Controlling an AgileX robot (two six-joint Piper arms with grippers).
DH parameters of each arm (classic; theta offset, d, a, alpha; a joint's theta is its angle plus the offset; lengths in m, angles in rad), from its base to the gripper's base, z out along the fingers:
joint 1: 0 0.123 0 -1.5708
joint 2: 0.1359 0 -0.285 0
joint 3: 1.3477 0 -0.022 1.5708
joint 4: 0 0.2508 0 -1.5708
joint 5: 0 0 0.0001 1.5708
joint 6: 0 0.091 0 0
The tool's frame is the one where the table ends.
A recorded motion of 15 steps. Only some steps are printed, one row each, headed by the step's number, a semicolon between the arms.
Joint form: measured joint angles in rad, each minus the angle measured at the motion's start. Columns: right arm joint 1, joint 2, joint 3, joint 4, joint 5, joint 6; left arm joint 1, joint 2, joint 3, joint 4, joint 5, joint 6.
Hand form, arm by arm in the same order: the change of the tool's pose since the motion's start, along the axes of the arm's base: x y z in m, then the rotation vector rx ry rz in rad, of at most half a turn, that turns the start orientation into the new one. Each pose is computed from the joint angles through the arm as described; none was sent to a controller.
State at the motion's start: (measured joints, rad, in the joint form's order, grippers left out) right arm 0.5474 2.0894 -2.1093 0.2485 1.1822 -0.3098; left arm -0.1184 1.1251 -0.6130 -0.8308 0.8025 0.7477
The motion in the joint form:
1: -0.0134 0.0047 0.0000 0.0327 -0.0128 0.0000; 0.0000 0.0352 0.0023 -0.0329 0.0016 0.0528
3: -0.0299 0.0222 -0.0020 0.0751 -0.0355 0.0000; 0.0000 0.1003 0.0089 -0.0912 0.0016 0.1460
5: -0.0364 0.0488 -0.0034 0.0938 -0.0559 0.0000; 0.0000 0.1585 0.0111 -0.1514 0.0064 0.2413
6: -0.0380 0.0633 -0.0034 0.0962 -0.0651 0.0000; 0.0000 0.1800 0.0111 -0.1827 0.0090 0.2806
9: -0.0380 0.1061 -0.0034 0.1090 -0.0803 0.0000; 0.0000 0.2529 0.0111 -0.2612 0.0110 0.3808
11: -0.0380 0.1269 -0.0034 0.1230 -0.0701 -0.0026; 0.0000 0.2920 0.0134 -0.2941 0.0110 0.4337
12: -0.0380 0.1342 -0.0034 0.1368 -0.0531 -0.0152; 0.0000 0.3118 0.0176 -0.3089 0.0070 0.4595
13: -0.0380 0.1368 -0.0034 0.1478 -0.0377 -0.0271; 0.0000 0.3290 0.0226 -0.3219 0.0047 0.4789
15: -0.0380 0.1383 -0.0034 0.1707 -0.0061 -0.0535; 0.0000 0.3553 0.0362 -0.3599 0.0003 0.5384
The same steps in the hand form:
1: 0.0038 -0.0020 -0.0009 0.0321 0.0104 -0.0133; 0.0042 -0.0020 -0.0060 -0.0067 0.0109 -0.0254
3: 0.0109 -0.0032 -0.0065 0.0723 0.0265 -0.0326; 0.0113 -0.0053 -0.0180 -0.0188 0.0319 -0.0654
5: 0.0177 -0.0015 -0.0173 0.0859 0.0408 -0.0447; 0.0177 -0.0086 -0.0278 -0.0361 0.0410 -0.1057
6: 0.0209 -0.0005 -0.0238 0.0853 0.0470 -0.0495; 0.0203 -0.0102 -0.0308 -0.0493 0.0411 -0.1181
9: 0.0277 0.0042 -0.0436 0.0820 0.0779 -0.0558; 0.0287 -0.0139 -0.0430 -0.0787 0.0542 -0.1425
11: 0.0291 0.0063 -0.0538 0.0778 0.1100 -0.0515; 0.0323 -0.0153 -0.0507 -0.0865 0.0622 -0.1577
12: 0.0282 0.0073 -0.0575 0.0746 0.1313 -0.0358; 0.0336 -0.0156 -0.0555 -0.0869 0.0678 -0.1626
13: 0.0268 0.0078 -0.0590 0.0727 0.1461 -0.0207; 0.0343 -0.0159 -0.0600 -0.0888 0.0765 -0.1652
15: 0.0236 0.0085 -0.0599 0.0714 0.1721 0.0128; 0.0345 -0.0167 -0.0675 -0.0951 0.0759 -0.1766

